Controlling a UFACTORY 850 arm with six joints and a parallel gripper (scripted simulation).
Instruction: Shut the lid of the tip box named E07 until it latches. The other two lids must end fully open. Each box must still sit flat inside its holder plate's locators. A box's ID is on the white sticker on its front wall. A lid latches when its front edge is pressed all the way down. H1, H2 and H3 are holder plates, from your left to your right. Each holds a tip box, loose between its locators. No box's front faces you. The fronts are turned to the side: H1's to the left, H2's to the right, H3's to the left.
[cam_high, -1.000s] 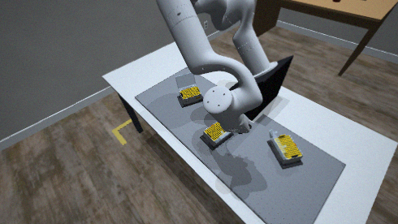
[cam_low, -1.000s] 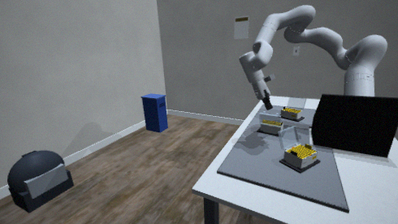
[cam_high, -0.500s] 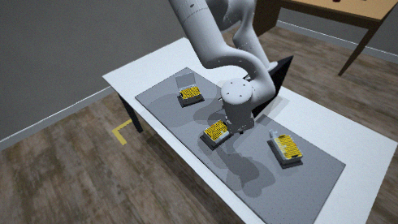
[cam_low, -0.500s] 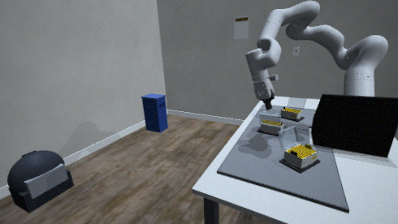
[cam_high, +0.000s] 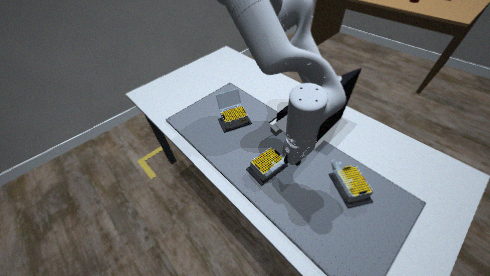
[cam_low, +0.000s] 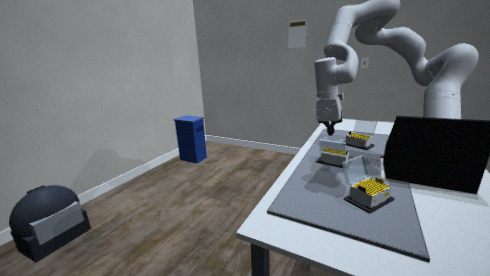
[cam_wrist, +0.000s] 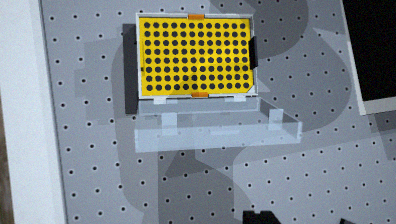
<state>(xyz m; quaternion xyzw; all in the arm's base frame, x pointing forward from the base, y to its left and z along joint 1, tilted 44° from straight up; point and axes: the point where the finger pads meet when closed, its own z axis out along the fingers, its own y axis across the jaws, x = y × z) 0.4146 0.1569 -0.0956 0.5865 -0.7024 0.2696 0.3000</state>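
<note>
Now: the clear lid 110 mm below my hand, 70 mm to the right of it and 10 mm behind it. Also, from my hand: tip box lid (130 mm to the left, 130 mm behind, 110 mm below); then tip box (170 mm behind, 160 mm to the left, 140 mm below).
</note>
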